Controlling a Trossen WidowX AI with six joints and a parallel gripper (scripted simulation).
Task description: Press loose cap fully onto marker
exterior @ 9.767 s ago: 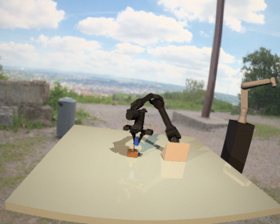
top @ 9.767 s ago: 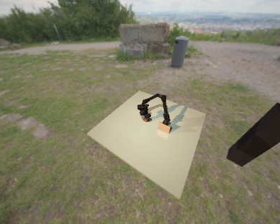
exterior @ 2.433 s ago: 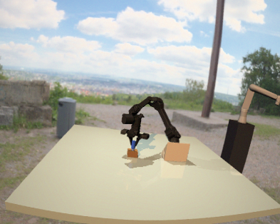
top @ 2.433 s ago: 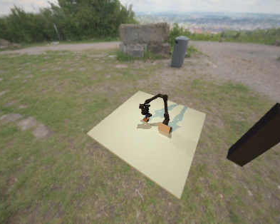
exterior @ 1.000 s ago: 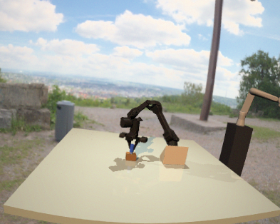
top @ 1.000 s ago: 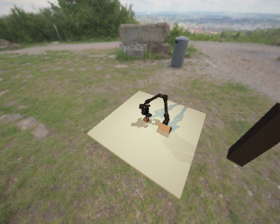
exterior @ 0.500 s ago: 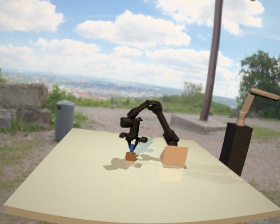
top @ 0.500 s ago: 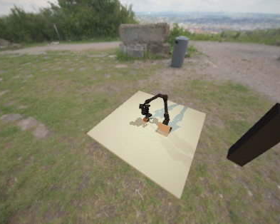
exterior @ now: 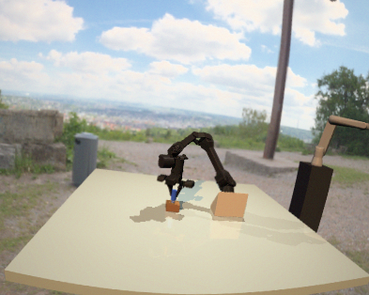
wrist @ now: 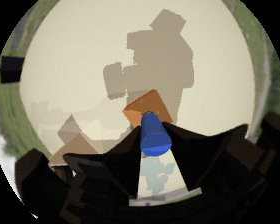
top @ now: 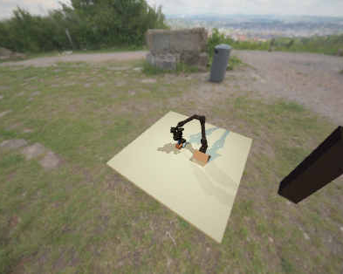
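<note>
Right now my gripper tip is 10 mm below the blue cap. The rest, counted from my gripper tip: orange holder block: 50 mm below.
</note>
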